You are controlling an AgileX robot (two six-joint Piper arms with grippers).
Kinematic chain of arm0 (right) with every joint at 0, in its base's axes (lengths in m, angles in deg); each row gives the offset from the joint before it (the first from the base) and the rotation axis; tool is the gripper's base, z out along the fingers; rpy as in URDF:
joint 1: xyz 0 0 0.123 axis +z
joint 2: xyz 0 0 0 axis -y
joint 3: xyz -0.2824 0 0.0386 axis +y
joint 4: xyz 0.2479 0 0.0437 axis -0.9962 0 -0.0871
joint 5: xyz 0 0 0 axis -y
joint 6: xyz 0.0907 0 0.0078 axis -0.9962 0 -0.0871
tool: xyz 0 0 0 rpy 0 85 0
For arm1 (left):
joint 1: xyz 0 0 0.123 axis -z
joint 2: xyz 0 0 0 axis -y
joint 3: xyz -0.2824 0 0.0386 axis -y
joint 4: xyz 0.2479 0 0.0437 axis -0.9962 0 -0.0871
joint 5: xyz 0 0 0 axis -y
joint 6: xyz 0.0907 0 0.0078 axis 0.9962 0 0.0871
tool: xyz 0 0 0 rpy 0 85 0
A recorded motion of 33 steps. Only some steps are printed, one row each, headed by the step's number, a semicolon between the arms.
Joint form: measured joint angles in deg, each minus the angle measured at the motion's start. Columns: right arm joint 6, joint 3, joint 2, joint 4, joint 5, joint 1; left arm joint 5, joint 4, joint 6, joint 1, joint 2, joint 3.
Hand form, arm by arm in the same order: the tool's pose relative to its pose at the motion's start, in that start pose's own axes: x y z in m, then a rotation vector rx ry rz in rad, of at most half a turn. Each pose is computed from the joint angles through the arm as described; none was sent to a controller.
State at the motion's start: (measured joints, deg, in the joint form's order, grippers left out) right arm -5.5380 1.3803 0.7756 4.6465 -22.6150 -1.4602; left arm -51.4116 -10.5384 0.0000 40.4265 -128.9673 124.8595
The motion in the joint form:
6: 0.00 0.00 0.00 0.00 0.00 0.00; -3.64 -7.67 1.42 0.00 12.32 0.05
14: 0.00 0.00 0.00 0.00 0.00 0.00; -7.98 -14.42 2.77 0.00 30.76 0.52
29: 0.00 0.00 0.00 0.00 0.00 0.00; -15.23 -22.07 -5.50 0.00 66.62 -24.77
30: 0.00 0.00 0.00 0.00 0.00 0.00; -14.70 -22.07 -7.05 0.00 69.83 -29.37
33: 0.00 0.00 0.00 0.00 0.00 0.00; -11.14 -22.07 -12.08 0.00 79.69 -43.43
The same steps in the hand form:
6: 0.0000 0.0000 0.0000 0.0000 0.0000 0.0000; -0.0269 0.0295 -0.1090 -0.1406 -0.1442 0.0615
14: 0.0000 0.0000 0.0000 0.0000 0.0000 0.0000; -0.0236 0.0638 -0.2796 -0.3044 -0.3758 0.0494
29: 0.0000 0.0000 0.0000 0.0000 0.0000 0.0000; 0.1166 0.0828 -0.4387 -0.4284 -0.4435 -0.1347
30: 0.0000 0.0000 0.0000 0.0000 0.0000 0.0000; 0.1318 0.0807 -0.4371 -0.4202 -0.4355 -0.1509
33: 0.0000 0.0000 0.0000 0.0000 0.0000 0.0000; 0.1777 0.0727 -0.4283 -0.3922 -0.4452 -0.1981

